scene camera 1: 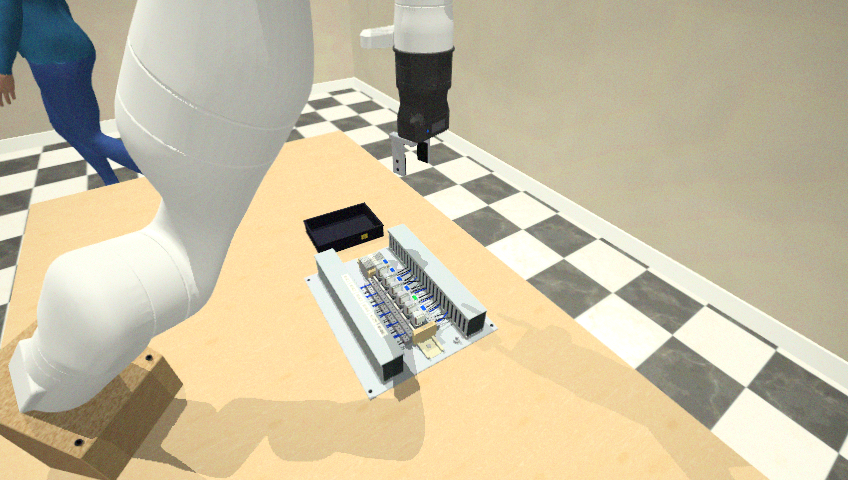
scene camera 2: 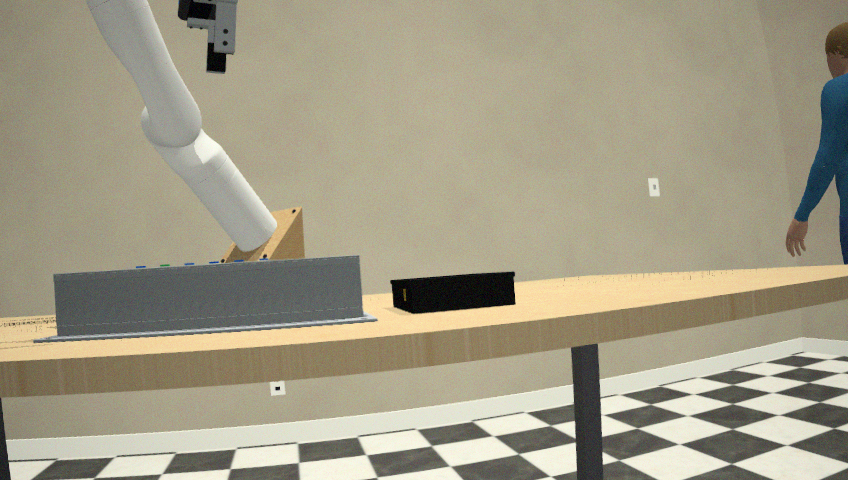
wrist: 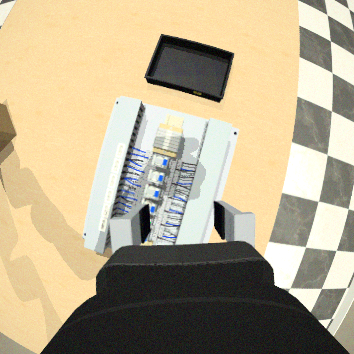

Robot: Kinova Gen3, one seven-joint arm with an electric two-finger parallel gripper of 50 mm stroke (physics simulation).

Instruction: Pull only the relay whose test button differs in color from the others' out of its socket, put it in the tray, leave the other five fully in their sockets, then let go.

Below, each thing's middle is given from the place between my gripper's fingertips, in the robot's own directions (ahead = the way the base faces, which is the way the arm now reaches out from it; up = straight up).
I see the mounting plate (scene camera 1: 415, 361) 290 mm below my hand and 50 mm behind it.
